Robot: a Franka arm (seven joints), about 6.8 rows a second.
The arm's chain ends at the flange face. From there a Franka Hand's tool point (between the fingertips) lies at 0.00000 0.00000 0.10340 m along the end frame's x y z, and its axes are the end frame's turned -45 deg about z.
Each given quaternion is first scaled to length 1.
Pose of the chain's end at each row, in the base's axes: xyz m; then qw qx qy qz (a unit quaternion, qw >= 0):
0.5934, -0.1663, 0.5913, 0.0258, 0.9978, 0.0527, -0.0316
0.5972, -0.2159, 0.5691, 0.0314, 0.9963, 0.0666, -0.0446
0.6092, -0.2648, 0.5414, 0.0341, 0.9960, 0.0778, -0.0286
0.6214, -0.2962, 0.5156, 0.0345, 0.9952, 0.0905, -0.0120
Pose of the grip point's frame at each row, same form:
0.5872, -0.1720, 0.4882, 0.0117, 0.9017, 0.4305, -0.0391
0.5884, -0.2230, 0.4663, 0.0119, 0.8950, 0.4428, -0.0532
0.6039, -0.2723, 0.4384, 0.0206, 0.8904, 0.4530, -0.0395
0.6196, -0.3035, 0.4125, 0.0273, 0.8848, 0.4645, -0.0243

